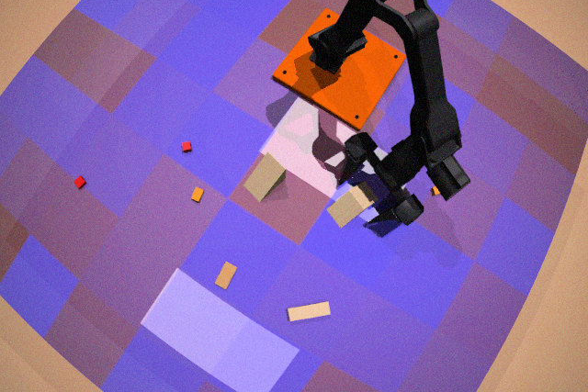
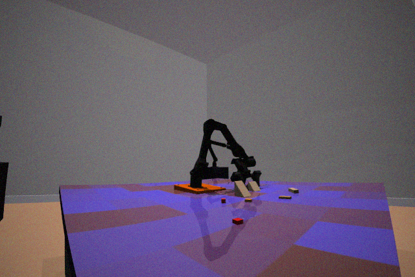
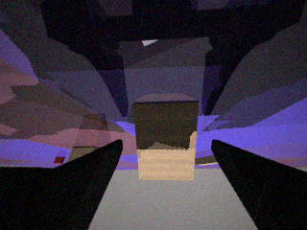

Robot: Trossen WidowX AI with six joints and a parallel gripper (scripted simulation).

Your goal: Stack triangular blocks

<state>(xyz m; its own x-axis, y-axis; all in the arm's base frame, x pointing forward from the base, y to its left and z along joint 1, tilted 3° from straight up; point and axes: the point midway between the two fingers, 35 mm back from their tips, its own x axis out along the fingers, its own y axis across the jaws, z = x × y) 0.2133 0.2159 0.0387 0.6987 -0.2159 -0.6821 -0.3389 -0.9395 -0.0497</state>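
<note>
My gripper tip is 4 cm short of the triangular block and 16 cm to the left of it. From my gripper tip the other things lie so: long pale plank (22 cm ahead, 4 cm to the left, 1 cm below); then small tan plank (25 cm ahead, 12 cm to the right, 1 cm below).
</note>
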